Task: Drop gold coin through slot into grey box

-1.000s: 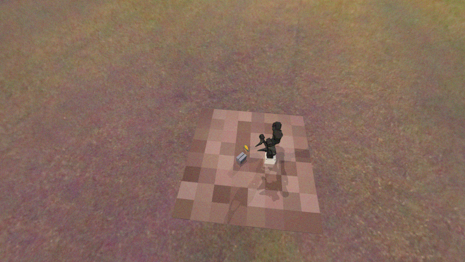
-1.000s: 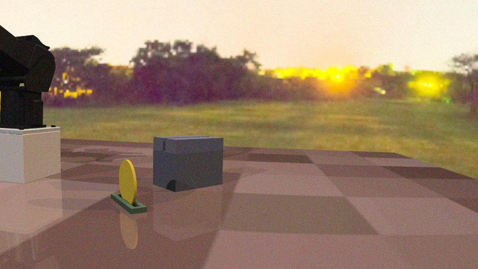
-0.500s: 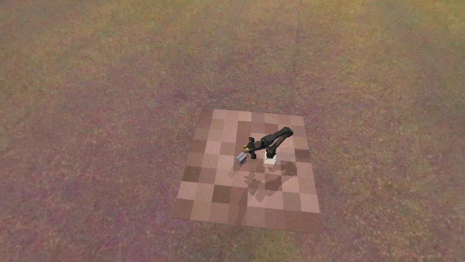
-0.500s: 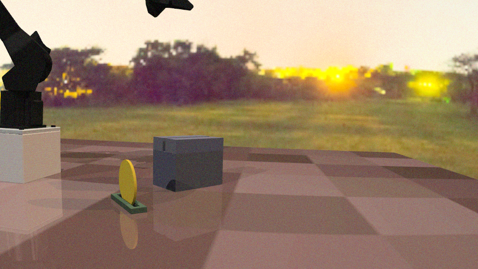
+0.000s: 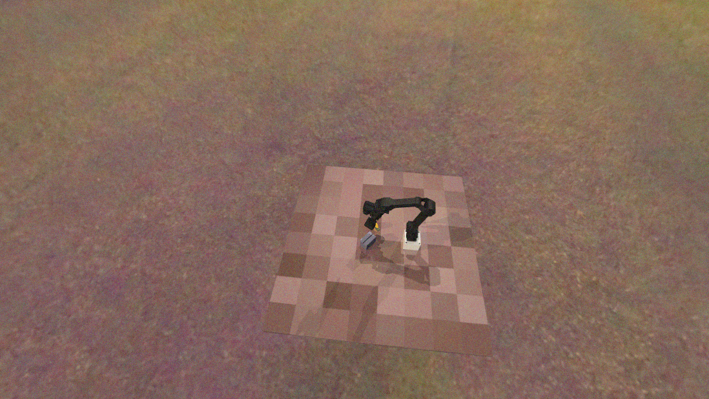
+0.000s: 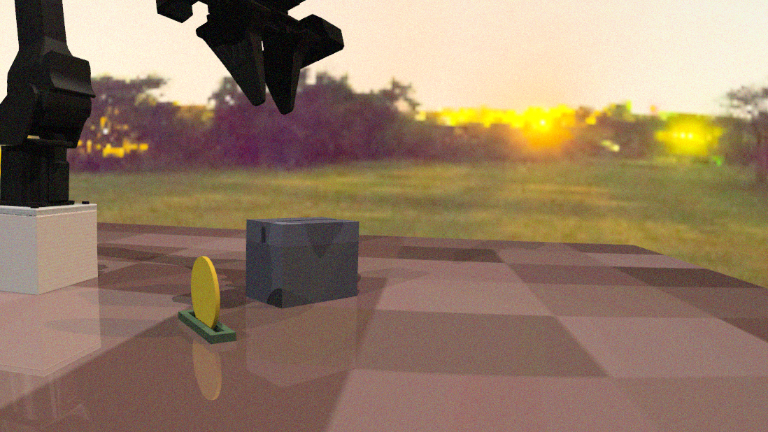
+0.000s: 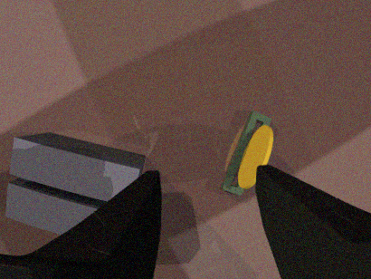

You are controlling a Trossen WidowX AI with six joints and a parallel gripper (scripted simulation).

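My gripper tip is now 140 mm above the gold coin, 50 mm to the left of it and 40 mm past it.
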